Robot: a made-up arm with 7 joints. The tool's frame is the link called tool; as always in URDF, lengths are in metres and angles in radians. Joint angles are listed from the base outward. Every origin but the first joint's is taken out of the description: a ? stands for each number. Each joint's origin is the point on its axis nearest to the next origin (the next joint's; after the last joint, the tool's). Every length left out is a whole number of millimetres.
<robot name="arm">
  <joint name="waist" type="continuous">
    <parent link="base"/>
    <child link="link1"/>
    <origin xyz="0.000 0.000 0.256"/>
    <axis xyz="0 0 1"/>
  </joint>
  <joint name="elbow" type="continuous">
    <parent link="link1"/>
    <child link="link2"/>
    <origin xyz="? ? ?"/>
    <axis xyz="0 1 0"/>
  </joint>
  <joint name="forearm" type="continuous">
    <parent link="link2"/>
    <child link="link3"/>
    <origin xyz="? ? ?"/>
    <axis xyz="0 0 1"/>
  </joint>
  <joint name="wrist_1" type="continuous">
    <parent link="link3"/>
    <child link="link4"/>
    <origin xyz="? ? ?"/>
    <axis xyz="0 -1 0"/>
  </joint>
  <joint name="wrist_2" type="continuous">
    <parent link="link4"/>
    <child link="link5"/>
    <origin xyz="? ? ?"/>
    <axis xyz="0 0 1"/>
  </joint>
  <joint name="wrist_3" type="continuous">
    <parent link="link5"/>
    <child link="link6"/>
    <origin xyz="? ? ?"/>
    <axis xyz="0 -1 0"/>
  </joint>
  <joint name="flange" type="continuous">
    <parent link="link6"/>
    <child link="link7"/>
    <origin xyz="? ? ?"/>
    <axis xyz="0 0 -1"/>
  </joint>
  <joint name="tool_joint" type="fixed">
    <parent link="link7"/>
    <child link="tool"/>
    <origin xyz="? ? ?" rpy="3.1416 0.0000 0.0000"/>
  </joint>
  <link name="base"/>
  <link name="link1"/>
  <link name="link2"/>
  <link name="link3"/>
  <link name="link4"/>
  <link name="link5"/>
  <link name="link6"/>
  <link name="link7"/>
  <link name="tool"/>
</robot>
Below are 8 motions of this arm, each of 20 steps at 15 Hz.
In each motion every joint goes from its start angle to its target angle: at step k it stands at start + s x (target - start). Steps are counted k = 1, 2, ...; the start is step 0. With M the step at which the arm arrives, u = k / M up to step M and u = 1 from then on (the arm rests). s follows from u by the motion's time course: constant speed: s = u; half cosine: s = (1 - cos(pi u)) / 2; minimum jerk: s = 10 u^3 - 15 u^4 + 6 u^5.
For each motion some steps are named. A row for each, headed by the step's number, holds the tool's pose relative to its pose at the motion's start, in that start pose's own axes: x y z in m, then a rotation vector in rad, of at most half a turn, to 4 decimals.
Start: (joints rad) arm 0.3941 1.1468 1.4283 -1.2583 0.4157 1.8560 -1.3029
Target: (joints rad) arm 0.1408 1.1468 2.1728 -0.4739 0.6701 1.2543 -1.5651
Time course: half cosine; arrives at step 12
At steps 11, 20:
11: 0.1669 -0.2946 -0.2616 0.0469 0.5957 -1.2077
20: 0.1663 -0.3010 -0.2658 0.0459 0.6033 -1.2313

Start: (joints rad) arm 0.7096 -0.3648 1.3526 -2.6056 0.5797 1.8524 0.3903
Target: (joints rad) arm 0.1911 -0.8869 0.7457 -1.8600 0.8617 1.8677 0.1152
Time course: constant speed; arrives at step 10
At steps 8, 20:
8: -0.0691 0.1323 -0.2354 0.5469 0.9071 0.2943
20: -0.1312 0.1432 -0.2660 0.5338 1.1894 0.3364

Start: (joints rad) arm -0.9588 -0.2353 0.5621 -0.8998 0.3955 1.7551 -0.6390
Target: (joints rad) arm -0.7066 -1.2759 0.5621 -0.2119 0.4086 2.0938 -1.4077
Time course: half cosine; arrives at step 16
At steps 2, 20:
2: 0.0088 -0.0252 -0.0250 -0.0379 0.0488 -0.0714
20: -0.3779 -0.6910 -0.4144 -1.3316 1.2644 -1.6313

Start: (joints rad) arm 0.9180 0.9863 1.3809 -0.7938 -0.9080 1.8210 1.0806
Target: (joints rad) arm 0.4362 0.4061 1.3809 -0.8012 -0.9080 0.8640 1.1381
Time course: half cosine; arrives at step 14
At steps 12, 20:
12: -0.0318 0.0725 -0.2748 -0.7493 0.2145 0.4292
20: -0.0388 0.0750 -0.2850 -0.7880 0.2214 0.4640

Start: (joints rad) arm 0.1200 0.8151 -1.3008 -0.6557 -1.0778 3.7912 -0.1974
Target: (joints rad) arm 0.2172 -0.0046 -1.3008 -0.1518 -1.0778 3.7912 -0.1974
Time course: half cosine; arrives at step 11
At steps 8, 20:
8: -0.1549 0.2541 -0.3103 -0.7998 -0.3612 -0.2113
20: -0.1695 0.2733 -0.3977 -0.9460 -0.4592 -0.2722

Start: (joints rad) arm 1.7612 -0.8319 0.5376 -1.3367 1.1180 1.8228 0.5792
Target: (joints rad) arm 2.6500 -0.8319 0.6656 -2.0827 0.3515 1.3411 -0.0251
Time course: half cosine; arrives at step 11
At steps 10, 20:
10: -0.1580 0.1126 0.0495 -0.6235 -1.1239 -0.8808
20: -0.1626 0.1161 0.0491 -0.6361 -1.1476 -0.9053

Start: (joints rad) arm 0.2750 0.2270 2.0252 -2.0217 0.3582 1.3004 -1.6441
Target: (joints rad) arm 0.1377 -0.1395 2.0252 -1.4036 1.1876 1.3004 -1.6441
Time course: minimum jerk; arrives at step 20
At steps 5, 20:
5: 0.0110 0.0006 -0.0139 -0.0607 0.0542 -0.0106
20: 0.1291 0.0068 -0.0952 -0.4892 0.3985 -0.3146

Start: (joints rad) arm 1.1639 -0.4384 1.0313 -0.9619 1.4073 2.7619 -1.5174
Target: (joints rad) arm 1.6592 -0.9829 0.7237 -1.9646 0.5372 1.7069 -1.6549
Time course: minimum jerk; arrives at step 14
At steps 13, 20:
13: 0.0135 -0.2095 -0.0816 1.2922 -1.0635 -0.5472
20: 0.0132 -0.2099 -0.0825 1.2959 -1.0673 -0.5471

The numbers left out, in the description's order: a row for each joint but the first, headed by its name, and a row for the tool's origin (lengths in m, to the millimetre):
elbow: 0.000 0.000 0.000
forearm: 0.000 0.000 0.376
wrist_1: 0.128 0.000 0.000
wrist_2: -0.053 0.000 0.249
wrist_3: 0.000 0.000 0.000
flange: 0.065 0.000 0.000
tool: 0.000 0.000 0.000

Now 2 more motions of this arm.
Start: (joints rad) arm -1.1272 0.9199 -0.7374 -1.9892 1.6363 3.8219 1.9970
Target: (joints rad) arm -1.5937 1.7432 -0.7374 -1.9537 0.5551 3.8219 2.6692
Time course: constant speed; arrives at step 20
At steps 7, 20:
7: 0.0764 0.0487 0.1034 0.0472 -0.0578 -0.2890
20: 0.3244 0.0664 0.2573 -0.1768 0.1595 -0.7943

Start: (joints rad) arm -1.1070 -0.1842 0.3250 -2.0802 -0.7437 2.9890 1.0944
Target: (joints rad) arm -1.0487 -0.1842 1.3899 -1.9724 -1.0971 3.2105 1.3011
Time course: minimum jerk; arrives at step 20
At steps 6, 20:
6: -0.0317 -0.0653 -0.0245 0.1816 -0.0023 -0.1229
20: -0.2440 -0.2269 -0.2805 1.1854 -0.0816 -0.6654

